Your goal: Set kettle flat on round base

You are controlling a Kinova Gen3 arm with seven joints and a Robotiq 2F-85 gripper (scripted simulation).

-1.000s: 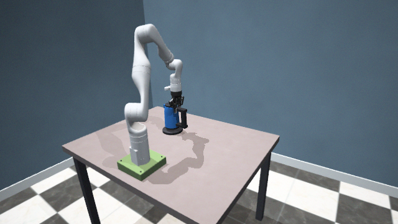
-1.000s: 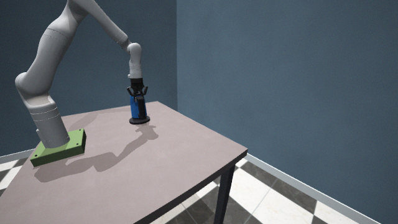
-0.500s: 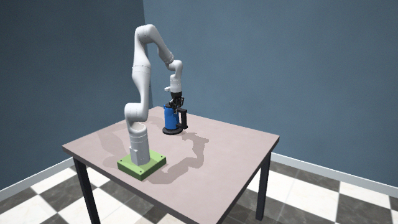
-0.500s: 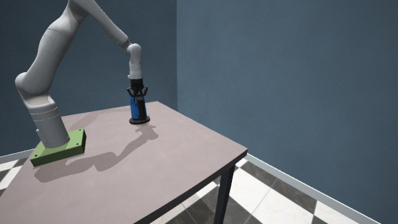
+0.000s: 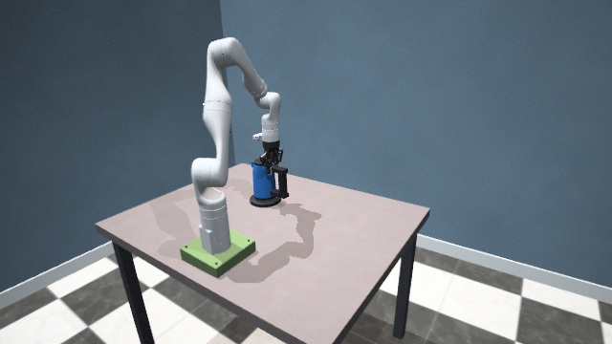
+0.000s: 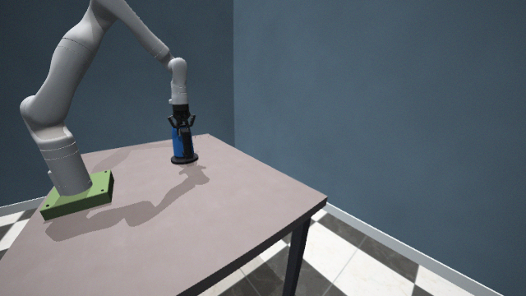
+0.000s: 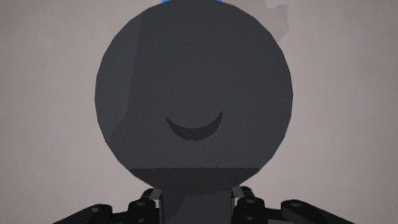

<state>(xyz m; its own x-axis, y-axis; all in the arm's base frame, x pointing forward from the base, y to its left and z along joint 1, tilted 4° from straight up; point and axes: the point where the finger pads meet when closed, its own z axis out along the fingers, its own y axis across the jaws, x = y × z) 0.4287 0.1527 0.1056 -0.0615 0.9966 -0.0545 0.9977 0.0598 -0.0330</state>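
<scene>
My hand is 20 mm to the right of the blue kettle and 50 mm above it. Also, from my hand: round black base (60 mm to the left, 160 mm below).
</scene>
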